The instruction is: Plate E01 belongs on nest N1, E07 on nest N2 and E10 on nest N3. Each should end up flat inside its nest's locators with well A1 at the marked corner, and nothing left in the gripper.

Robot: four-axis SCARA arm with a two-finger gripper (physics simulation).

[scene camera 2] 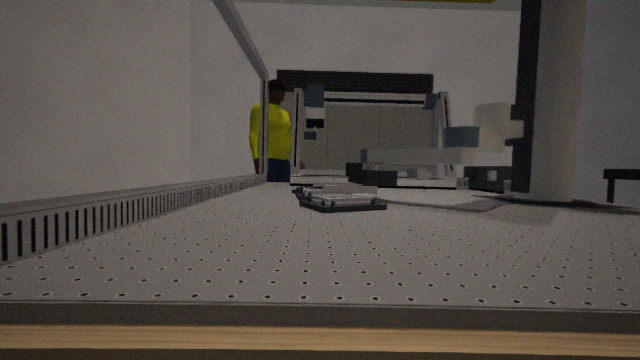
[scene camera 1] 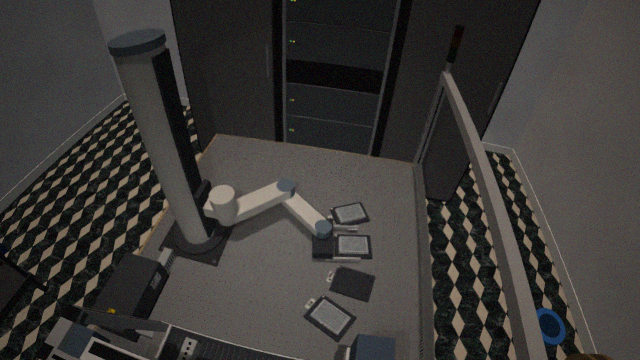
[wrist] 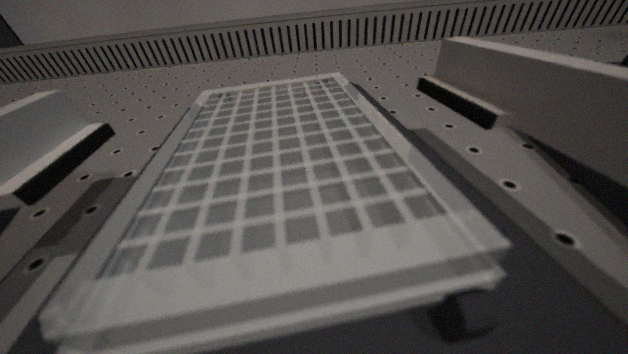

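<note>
My gripper is open, with one finger on each long side of a clear plate; neither pad touches it. That plate is on a dark nest, whose rim shows along the right in the wrist view but hardly at the left; the plate looks shifted leftward, and whether it is fully flat cannot be told. Another plate lies on the back nest. A third plate lies on the front, turned nest. A bare dark nest lies between. Labels and A1 marks are unreadable.
A slotted rail runs along the table's side. A blue-grey block stands beyond the front nest. The arm's column stands left, with a dark box near it. A person in yellow stands behind the rail.
</note>
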